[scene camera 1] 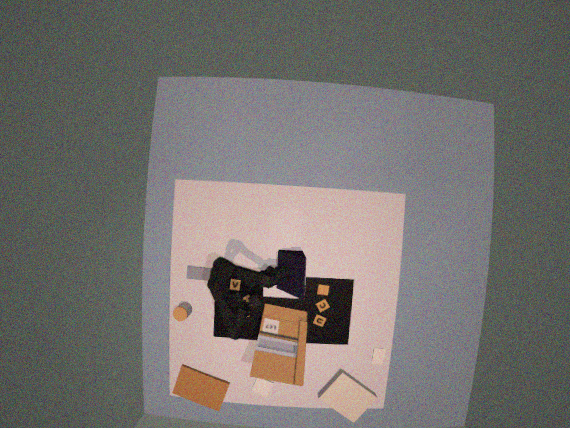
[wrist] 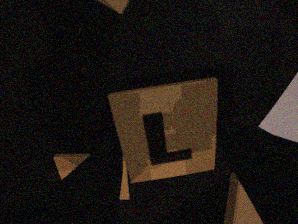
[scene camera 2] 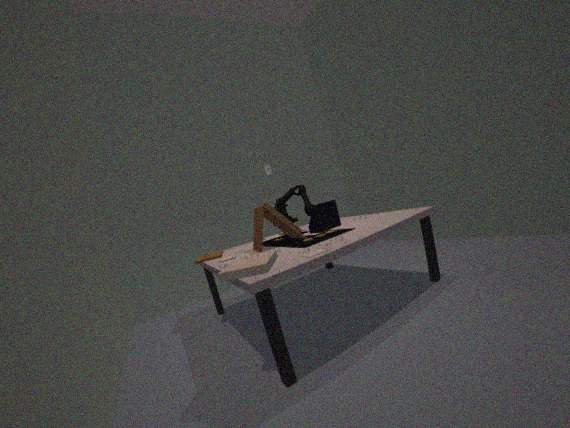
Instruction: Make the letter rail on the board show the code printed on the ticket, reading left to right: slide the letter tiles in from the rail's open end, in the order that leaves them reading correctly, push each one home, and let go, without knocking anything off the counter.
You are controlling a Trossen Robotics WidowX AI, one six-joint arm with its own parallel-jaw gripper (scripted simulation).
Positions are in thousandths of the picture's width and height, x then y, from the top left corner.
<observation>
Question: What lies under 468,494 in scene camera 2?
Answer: A sloping board.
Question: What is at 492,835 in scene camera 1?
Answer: A sloping board.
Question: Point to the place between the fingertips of my gripper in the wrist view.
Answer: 565,596
</observation>
